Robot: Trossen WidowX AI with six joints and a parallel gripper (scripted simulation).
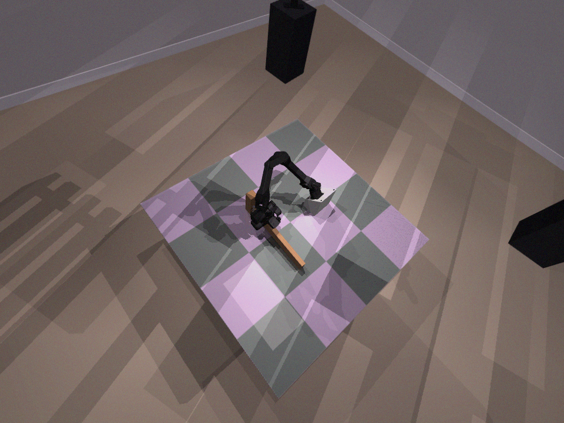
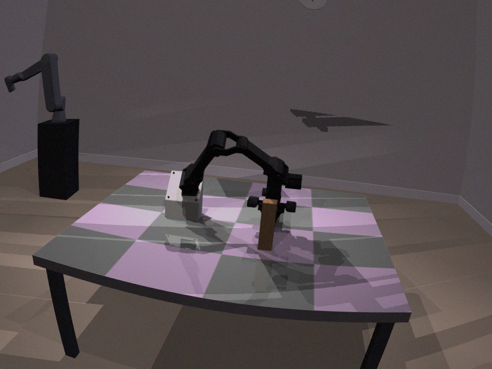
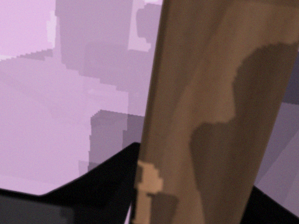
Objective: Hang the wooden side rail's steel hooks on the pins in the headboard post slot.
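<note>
Right now the wooden headboard post is 14 cm to the right of my gripper tip, 4 cm above it and 2 cm behind it.
</note>
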